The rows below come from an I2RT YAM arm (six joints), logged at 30 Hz.
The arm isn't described. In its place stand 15 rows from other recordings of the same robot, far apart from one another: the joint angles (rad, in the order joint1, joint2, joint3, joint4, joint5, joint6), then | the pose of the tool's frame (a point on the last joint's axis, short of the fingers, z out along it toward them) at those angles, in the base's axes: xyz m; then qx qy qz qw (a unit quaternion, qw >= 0).
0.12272, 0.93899, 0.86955, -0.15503, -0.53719, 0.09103 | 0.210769 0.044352 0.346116 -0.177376 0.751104 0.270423 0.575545
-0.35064, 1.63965, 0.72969, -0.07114, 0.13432, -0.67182 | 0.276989 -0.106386 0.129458 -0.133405 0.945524 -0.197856 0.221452
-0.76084, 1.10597, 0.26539, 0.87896, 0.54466, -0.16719 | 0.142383 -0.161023 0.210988 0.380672 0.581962 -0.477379 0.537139
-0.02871, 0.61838, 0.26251, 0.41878, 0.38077, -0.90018 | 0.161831 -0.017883 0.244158 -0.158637 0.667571 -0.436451 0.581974
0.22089, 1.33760, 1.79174, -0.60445, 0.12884, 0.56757 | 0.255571 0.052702 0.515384 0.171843 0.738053 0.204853 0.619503
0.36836, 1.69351, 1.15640, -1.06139, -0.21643, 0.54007 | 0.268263 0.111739 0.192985 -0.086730 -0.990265 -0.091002 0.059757
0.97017, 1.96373, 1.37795, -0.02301, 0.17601, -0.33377 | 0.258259 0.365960 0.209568 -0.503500 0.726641 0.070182 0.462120
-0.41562, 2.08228, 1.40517, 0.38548, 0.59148, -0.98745 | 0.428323 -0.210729 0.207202 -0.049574 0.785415 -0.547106 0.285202
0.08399, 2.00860, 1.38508, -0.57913, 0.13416, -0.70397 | 0.404154 0.029247 0.156300 -0.365204 0.910457 -0.118466 0.153817
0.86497, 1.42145, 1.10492, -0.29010, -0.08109, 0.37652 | 0.206786 0.247068 0.292905 -0.232305 0.854487 0.298657 0.355935
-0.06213, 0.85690, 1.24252, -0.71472, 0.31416, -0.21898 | 0.152666 -0.020519 0.425925 0.027783 0.808031 -0.206479 0.551071
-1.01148, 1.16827, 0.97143, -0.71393, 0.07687, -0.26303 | 0.122756 -0.201249 0.280830 0.357160 0.875362 -0.221885 0.238632
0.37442, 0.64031, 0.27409, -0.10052, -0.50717, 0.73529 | 0.135525 0.071834 0.192216 0.018487 0.834461 0.449002 0.318951
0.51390, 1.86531, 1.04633, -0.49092, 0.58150, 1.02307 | 0.300948 0.147428 0.127915 0.275312 0.909881 -0.117739 0.287153
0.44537, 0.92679, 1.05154, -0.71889, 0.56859, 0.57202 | 0.173676 0.061665 0.356422 0.184967 0.837643 0.002988 0.513938
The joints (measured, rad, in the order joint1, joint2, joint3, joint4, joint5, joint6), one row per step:
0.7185 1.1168 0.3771 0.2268 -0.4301 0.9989
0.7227 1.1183 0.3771 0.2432 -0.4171 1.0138
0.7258 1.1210 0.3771 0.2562 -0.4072 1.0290
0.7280 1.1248 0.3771 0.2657 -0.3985 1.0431
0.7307 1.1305 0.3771 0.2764 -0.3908 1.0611
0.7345 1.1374 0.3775 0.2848 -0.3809 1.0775
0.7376 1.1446 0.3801 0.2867 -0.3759 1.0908
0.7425 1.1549 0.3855 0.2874 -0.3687 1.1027
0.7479 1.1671 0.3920 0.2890 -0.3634 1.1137
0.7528 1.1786 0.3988 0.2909 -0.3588 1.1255
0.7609 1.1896 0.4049 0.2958 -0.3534 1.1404
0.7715 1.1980 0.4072 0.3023 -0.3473 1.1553
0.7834 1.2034 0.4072 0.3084 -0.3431 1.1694
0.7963 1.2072 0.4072 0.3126 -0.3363 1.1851
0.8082 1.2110 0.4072 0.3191 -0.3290 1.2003
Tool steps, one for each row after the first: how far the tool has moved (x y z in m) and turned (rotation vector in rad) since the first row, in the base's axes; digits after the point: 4 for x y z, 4 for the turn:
0.0005 0.0011 0.0011 0.0100 -0.0029 -0.0138
0.0009 0.0019 0.0018 0.0184 -0.0010 -0.0260
0.0014 0.0026 0.0018 0.0240 0.0037 -0.0376
0.0019 0.0035 0.0016 0.0309 0.0126 -0.0495
0.0023 0.0046 0.0011 0.0346 0.0217 -0.0615
0.0027 0.0057 0.0006 0.0357 0.0331 -0.0687
0.0033 0.0074 0.0002 0.0345 0.0436 -0.0756
0.0041 0.0096 -0.0002 0.0336 0.0539 -0.0798
0.0049 0.0117 -0.0003 0.0341 0.0642 -0.0843
0.0052 0.0143 -0.0003 0.0373 0.0747 -0.0876
0.0045 0.0168 -0.0008 0.0405 0.0849 -0.0890
0.0031 0.0190 -0.0014 0.0441 0.0948 -0.0871
0.0013 0.0213 -0.0018 0.0471 0.1054 -0.0872
-0.0002 0.0234 -0.0021 0.0517 0.1138 -0.0884

